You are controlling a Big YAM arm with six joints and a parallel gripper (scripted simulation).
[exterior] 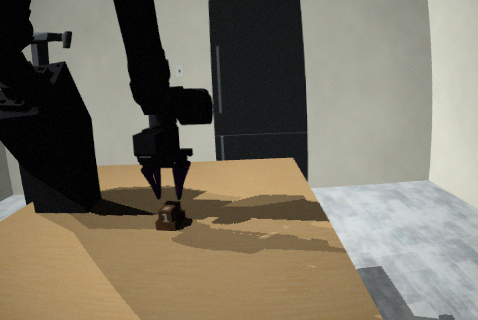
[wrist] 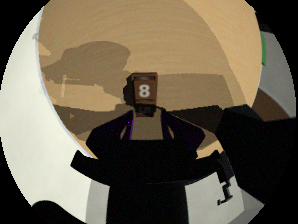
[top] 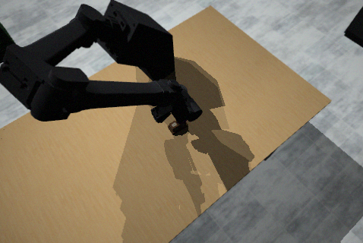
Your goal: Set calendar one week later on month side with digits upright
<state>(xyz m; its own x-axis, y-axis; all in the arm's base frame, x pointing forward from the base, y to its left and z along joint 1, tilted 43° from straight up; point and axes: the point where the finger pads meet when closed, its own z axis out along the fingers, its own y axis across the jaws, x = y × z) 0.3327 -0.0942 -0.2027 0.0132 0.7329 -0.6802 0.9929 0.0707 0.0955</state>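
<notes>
Now: the brown tray 20 mm to the right of my hand and 50 mm below it.
</notes>
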